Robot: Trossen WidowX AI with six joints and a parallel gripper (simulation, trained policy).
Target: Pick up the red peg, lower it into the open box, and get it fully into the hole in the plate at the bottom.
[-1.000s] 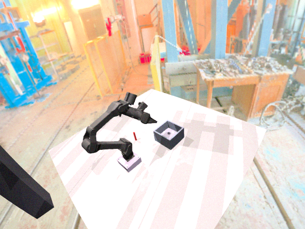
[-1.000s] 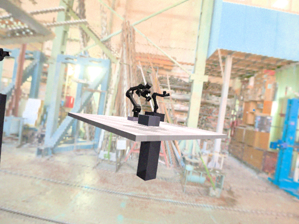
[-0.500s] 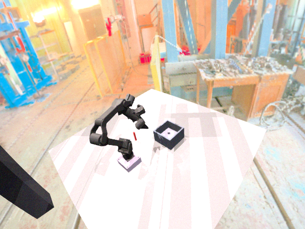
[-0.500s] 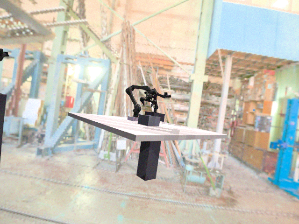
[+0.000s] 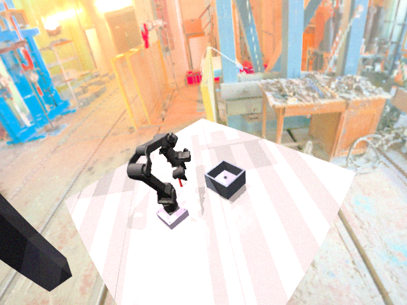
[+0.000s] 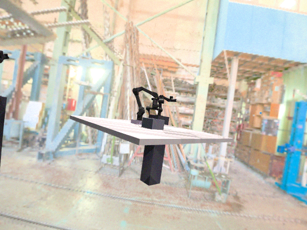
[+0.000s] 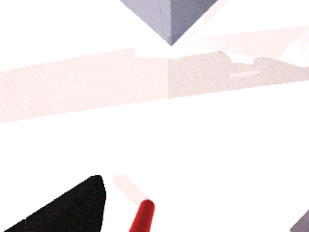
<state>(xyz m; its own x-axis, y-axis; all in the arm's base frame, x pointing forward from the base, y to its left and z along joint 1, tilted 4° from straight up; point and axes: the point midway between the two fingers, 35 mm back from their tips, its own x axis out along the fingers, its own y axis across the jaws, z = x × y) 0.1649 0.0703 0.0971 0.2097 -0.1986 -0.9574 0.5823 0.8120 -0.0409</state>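
Right now my gripper tip is 10 mm past the red peg, 70 mm to the right of it and 80 mm above it. Also, from my gripper tip: grey box (160 mm ahead, 130 mm to the right, 90 mm below); pale plate (160 mm ahead, 130 mm to the right, 70 mm below).
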